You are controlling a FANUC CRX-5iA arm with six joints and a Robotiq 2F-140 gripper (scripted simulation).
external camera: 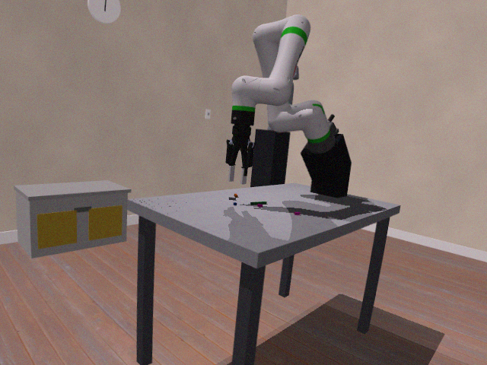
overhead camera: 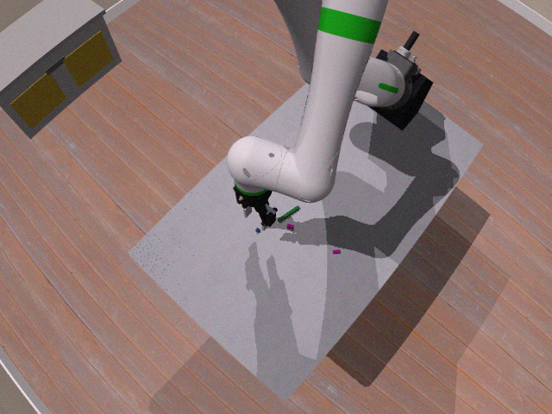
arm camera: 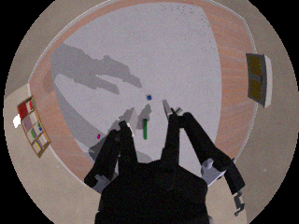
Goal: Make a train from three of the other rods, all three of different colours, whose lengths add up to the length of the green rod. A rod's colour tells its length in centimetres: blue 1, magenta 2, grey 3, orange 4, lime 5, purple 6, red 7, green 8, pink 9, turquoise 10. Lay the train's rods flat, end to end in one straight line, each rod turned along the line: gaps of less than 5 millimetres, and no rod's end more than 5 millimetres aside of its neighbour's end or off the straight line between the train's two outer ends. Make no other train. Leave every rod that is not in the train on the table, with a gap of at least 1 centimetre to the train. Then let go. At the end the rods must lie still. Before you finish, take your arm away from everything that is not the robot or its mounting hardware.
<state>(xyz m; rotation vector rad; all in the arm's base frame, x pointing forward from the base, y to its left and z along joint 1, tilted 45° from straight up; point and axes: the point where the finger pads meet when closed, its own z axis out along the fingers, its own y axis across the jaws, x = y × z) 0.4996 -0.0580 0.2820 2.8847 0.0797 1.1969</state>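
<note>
My gripper is now 120 mm above the grey rod, 80 mm to the left of it and 60 mm past it. Round my hand: small blue rod 120 mm below; orange rod 130 mm behind, 120 mm to the right, 120 mm below; green rod 120 mm below, 110 mm behind, 40 mm to the left.
</note>
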